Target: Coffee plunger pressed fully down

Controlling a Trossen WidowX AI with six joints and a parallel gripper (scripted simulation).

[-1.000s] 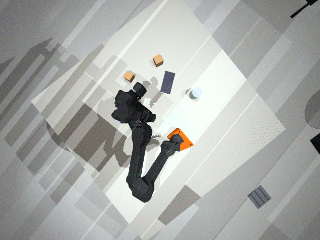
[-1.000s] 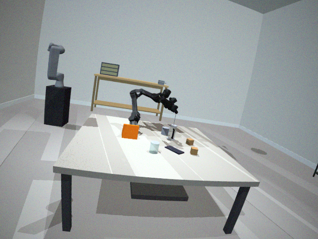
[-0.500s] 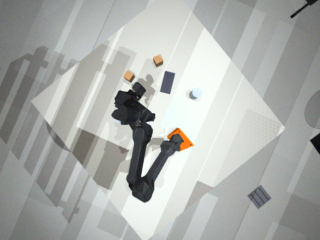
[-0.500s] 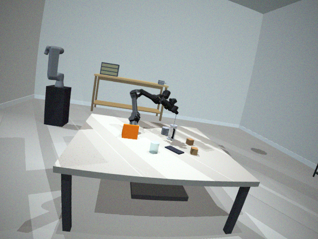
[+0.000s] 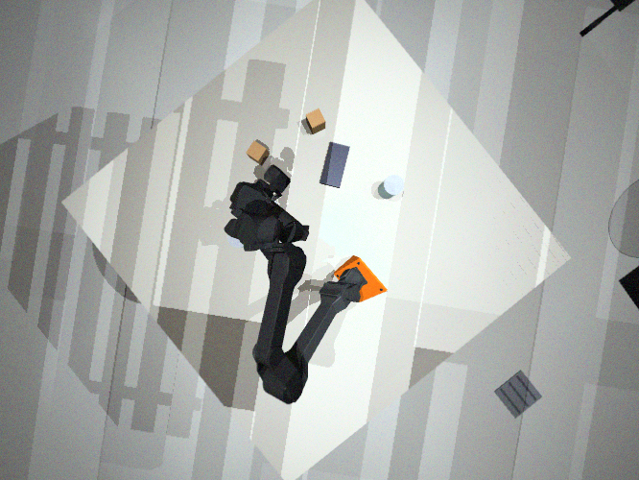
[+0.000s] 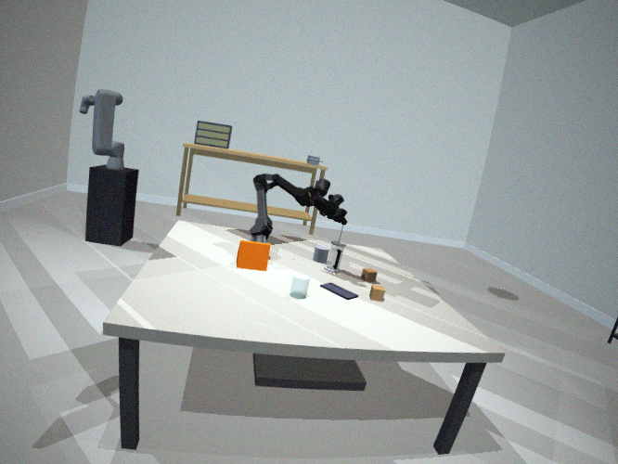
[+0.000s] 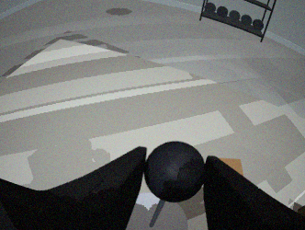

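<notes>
Right now the coffee press is 10 mm behind my gripper tip, 20 mm to the right of it and 120 mm below it.
</notes>
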